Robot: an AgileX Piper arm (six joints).
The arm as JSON. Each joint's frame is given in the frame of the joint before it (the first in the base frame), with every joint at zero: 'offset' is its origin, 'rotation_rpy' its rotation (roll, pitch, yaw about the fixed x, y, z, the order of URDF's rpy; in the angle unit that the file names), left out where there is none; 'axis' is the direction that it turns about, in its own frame. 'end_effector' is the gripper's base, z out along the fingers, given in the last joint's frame.
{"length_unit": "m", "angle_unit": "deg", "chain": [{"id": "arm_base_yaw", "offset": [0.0, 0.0, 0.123], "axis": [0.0, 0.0, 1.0]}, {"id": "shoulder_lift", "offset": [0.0, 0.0, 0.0], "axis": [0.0, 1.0, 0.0]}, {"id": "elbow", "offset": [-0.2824, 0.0, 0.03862], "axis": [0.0, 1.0, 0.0]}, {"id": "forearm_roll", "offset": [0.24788, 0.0, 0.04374], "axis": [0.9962, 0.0, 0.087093]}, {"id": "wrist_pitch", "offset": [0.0, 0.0, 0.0], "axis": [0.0, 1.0, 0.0]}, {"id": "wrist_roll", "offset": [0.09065, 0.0, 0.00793], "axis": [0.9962, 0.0, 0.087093]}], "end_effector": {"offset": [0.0, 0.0, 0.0], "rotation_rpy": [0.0, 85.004, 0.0]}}
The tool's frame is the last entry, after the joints.
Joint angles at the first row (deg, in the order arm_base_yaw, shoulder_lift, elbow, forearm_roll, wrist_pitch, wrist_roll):
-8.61 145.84 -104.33 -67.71 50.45 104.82
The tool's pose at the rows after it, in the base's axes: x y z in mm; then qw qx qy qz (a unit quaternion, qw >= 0):
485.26, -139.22, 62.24, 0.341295, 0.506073, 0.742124, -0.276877
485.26, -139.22, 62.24, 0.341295, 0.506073, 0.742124, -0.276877
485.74, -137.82, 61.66, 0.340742, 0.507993, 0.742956, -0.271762
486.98, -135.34, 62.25, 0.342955, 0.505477, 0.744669, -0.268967
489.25, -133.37, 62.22, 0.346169, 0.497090, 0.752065, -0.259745
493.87, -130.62, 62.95, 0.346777, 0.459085, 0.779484, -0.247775
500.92, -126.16, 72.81, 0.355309, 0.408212, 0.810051, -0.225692
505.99, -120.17, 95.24, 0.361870, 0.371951, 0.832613, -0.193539
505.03, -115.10, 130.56, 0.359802, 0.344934, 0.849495, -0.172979
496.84, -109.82, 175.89, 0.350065, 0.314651, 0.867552, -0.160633
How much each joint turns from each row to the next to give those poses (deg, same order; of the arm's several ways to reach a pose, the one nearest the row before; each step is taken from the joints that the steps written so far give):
0.00 0.00 0.01 0.00 0.05 0.05
0.00 0.00 0.00 0.00 0.00 0.00
0.10 0.00 -0.01 0.46 -0.38 0.06
0.27 -0.05 -0.05 -0.05 -0.25 0.00
0.11 -0.06 0.00 -0.06 -1.45 -0.62
0.00 -0.21 0.00 0.00 -3.36 -4.49
0.00 -1.30 0.00 0.64 -4.79 -6.32
0.00 -2.93 0.01 4.88 -4.08 -8.41
0.00 -4.54 -0.01 8.34 -0.67 -11.51
0.00 -5.88 0.00 9.99 2.32 -13.98

